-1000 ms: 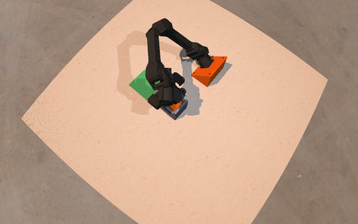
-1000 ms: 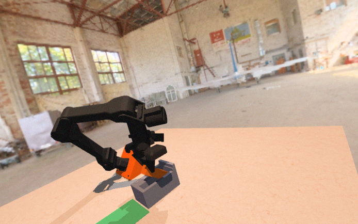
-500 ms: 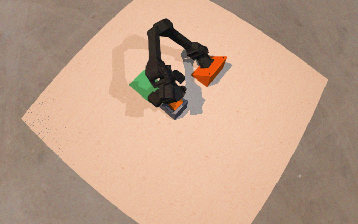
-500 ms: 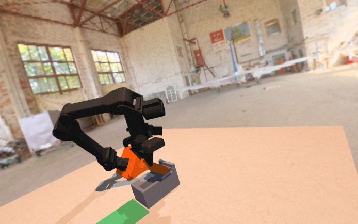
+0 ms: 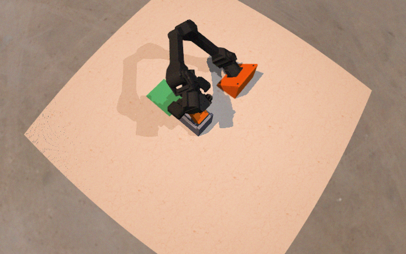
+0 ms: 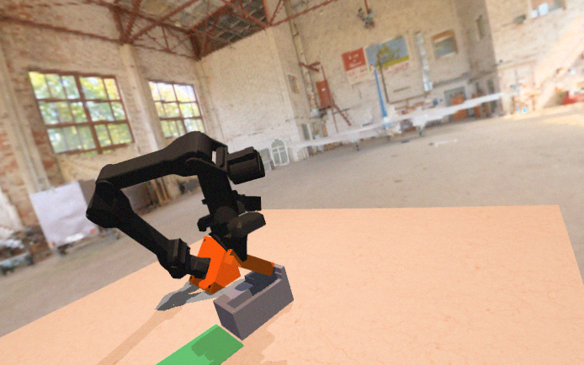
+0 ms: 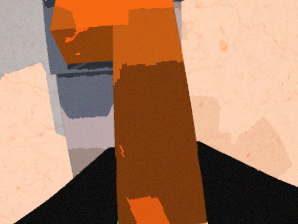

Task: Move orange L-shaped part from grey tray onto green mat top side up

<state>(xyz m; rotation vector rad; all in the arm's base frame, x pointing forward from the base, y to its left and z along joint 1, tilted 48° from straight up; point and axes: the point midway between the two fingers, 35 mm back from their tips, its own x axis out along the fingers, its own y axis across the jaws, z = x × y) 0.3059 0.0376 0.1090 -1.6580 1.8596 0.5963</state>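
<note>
My gripper tip is 160 mm above the green mat, 140 mm to the left of it and 30 mm past it. From my gripper tip the other things lie so: orange L-shaped part: 30 mm to the left, 30 mm below, 10 mm behind.
</note>
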